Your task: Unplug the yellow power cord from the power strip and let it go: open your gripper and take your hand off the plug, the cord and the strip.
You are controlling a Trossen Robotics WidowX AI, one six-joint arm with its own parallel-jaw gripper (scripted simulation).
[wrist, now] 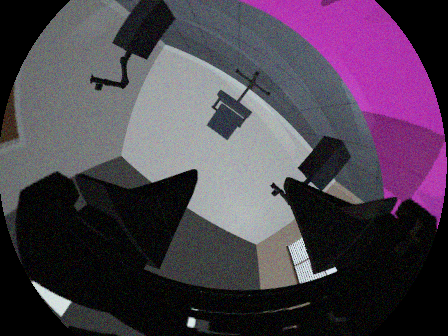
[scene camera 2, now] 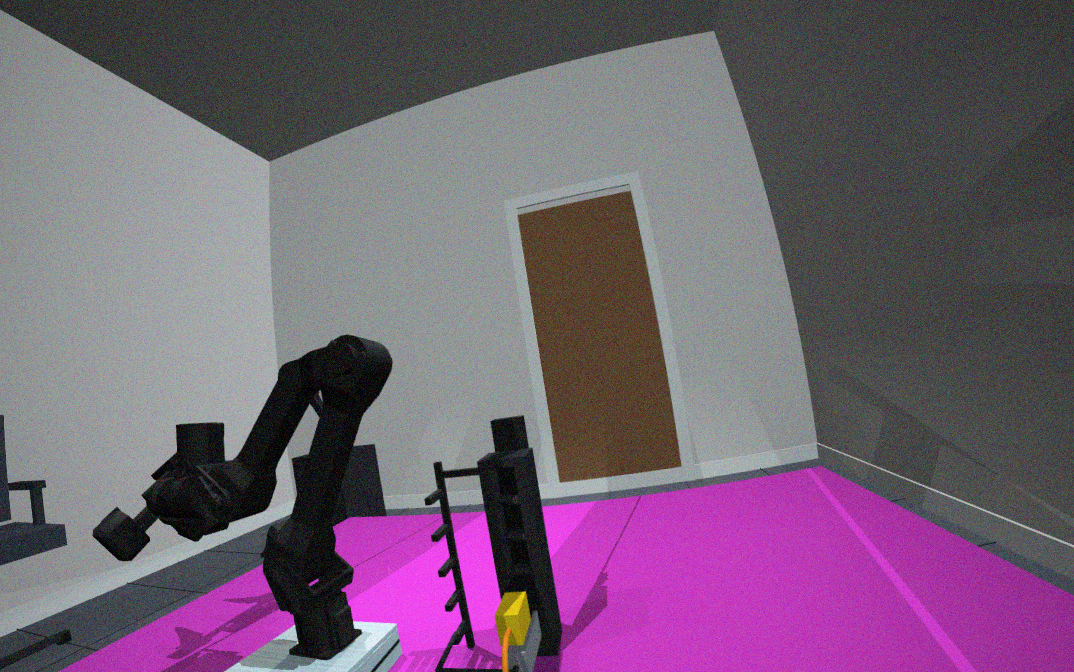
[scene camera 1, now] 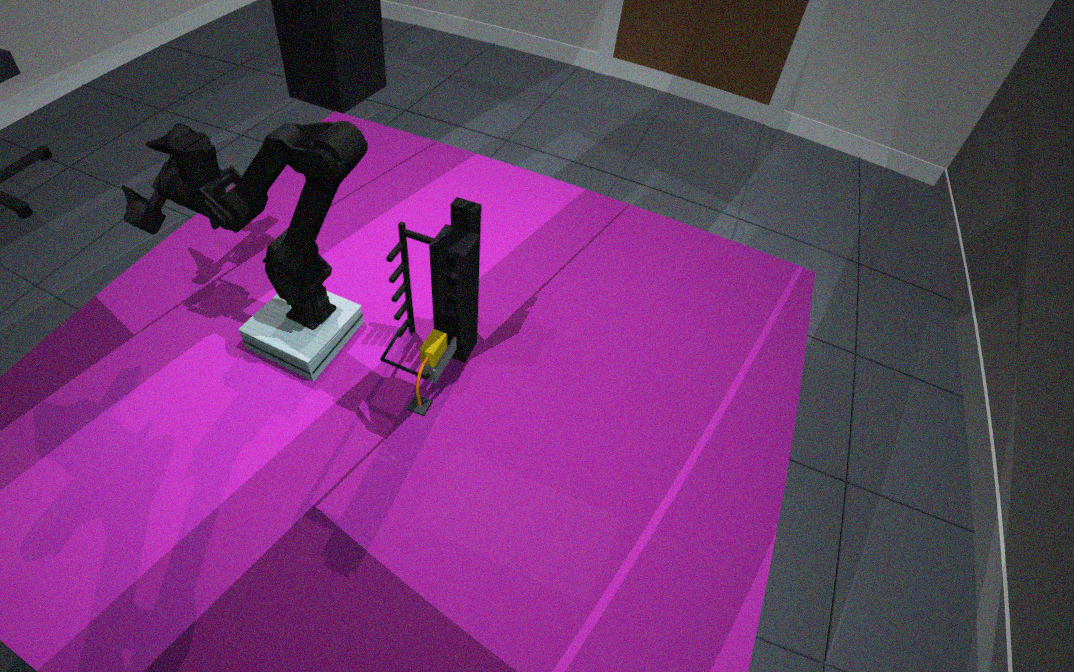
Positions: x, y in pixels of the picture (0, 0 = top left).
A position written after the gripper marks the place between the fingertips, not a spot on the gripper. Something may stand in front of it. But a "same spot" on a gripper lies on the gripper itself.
gripper: wrist; scene camera 2 132, 496; scene camera 1
same spot on gripper: (wrist: 336, 233) = (scene camera 1: 143, 198)
